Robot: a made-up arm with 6 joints. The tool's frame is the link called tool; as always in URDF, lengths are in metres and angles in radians.
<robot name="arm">
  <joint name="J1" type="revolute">
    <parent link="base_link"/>
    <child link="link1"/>
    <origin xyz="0 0 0.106" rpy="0 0 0"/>
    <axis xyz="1 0 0"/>
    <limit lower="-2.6" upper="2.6"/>
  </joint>
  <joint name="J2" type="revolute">
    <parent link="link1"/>
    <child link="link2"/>
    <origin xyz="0.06 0.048 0.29" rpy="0 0 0"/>
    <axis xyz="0 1 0"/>
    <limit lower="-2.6" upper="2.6"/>
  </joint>
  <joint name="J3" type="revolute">
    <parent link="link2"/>
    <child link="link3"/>
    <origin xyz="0.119 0.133 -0.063" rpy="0 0 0"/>
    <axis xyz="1 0 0"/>
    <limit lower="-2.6" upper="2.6"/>
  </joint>
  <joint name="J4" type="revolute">
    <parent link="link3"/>
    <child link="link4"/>
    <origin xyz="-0.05 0.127 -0.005" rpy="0 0 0"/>
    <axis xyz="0 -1 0"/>
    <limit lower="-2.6" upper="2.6"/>
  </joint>
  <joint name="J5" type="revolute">
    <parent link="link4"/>
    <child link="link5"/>
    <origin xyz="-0.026 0.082 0.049" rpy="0 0 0"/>
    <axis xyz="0 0 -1"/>
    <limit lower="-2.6" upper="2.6"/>
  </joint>
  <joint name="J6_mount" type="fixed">
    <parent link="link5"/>
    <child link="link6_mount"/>
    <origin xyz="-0.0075 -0.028 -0.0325" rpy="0 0 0"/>
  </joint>
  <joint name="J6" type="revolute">
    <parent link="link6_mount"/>
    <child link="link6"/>
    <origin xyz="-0.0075 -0.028 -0.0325" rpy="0 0 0"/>
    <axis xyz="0 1 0"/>
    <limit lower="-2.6" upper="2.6"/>
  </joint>
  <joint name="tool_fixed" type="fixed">
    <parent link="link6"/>
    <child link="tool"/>
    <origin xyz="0.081 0.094 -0.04" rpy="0 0 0"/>
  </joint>
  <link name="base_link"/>
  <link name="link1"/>
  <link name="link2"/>
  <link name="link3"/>
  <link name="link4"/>
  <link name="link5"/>
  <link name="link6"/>
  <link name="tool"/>
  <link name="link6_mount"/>
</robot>
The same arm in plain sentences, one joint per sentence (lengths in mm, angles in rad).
The arm has six revolute joints in a row. What follows holds with every joint at zero, and every direction is one of the base frame's.
The first joint is mounted 106.0 mm along +z from the base frame's origin and rotates about +x, from -2.6000 to 2.6000 rad.
The second joint is mounted 60.0 mm along +x and 48.0 mm along +y and 290.0 mm along +z from the first joint and rotates about +y, from -2.6000 to 2.6000 rad.
The third joint is mounted 119.0 mm along +x and 133.0 mm along +y and 63.0 mm along -z from the second joint and rotates about +x, from -2.6000 to 2.6000 rad.
The fourth joint is mounted 50.0 mm along -x and 127.0 mm along +y and 5.0 mm along -z from the third joint and rotates about -y, from -2.6000 to 2.6000 rad.
The fifth joint is mounted 26.0 mm along -x and 82.0 mm along +y and 49.0 mm along +z from the fourth joint and rotates about -z, from -2.6000 to 2.6000 rad.
The sixth joint is mounted 15.0 mm along -x and 56.0 mm along -y and 65.0 mm along -z from the fifth joint and rotates about +y, from -2.6000 to 2.6000 rad.
The tool frame, which is the frame that the pose is given for, is mounted 81.0 mm along +x and 94.0 mm along +y and 40.0 mm along -z from the sixth joint; its axes are parallel to the base frame's.

